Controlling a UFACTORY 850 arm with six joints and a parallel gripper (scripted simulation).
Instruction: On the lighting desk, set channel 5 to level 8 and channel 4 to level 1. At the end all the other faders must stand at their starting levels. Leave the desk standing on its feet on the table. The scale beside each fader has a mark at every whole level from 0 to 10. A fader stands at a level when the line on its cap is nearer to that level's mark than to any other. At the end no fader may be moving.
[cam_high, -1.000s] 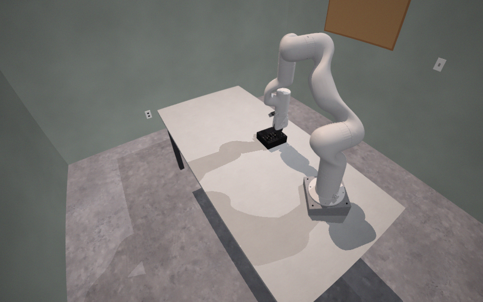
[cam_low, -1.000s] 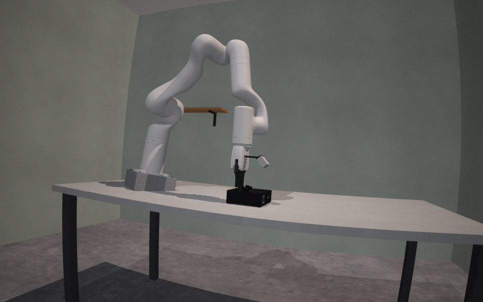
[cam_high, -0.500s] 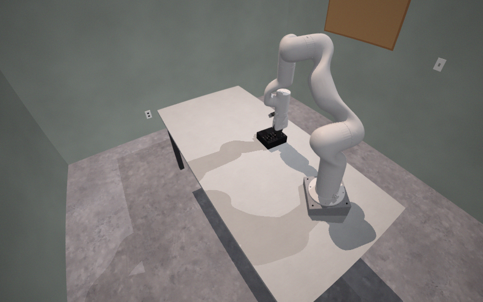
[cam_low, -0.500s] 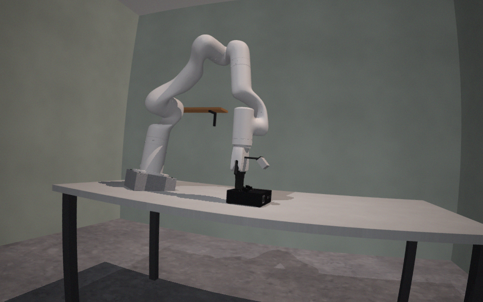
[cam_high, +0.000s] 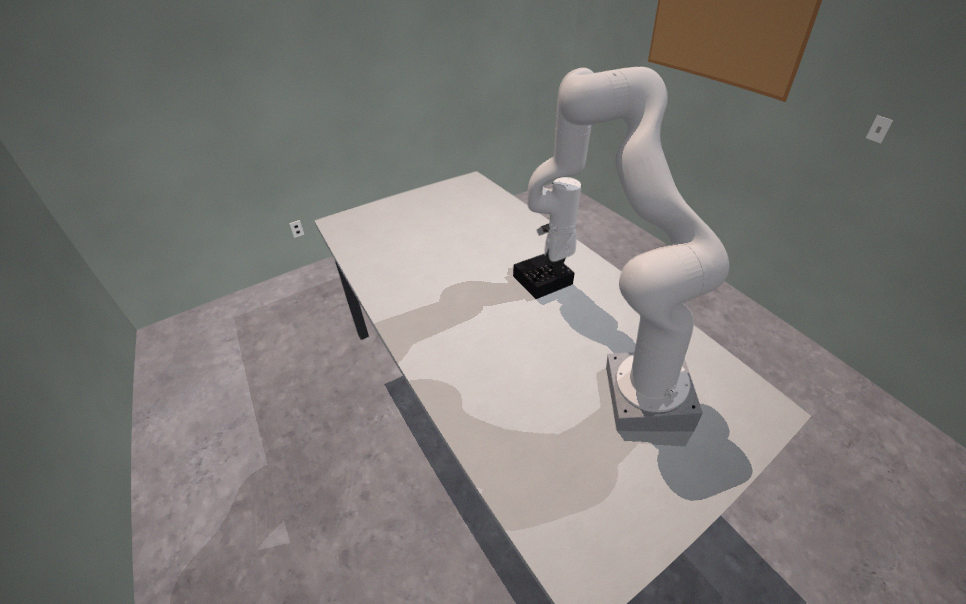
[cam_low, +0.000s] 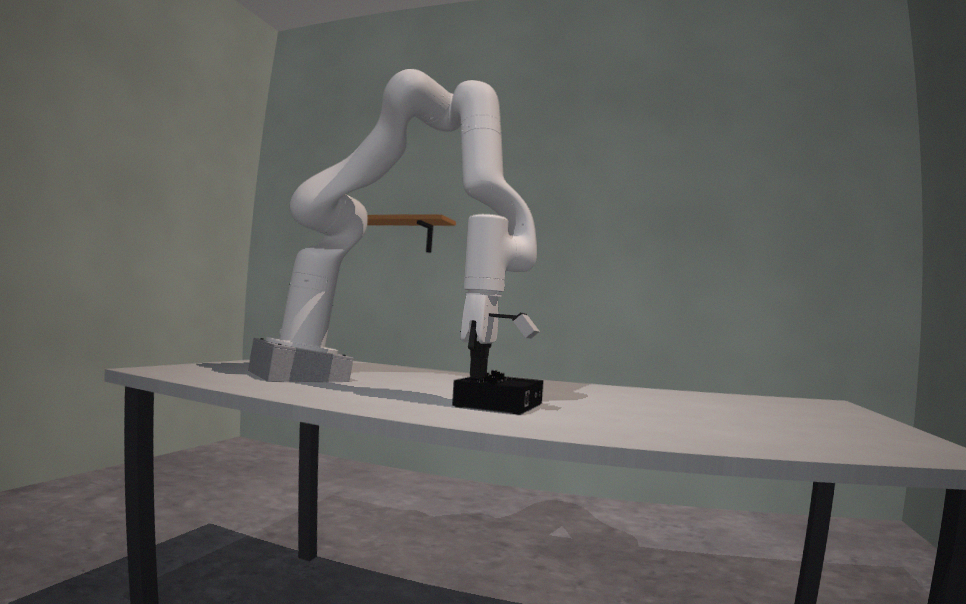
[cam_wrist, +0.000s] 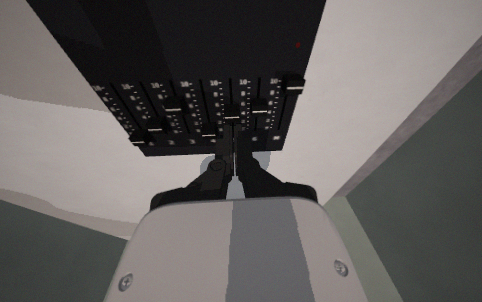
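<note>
Now: hand 2 cm to the right of the channel 4 fader cap, 1 cm short of it and 1 cm above it. From my hand the other things lie so: channel 1 fader cap: 9 cm to the left, 1 cm below; then channel 5 fader cap: 3 cm ahead, 1 cm below.
</note>
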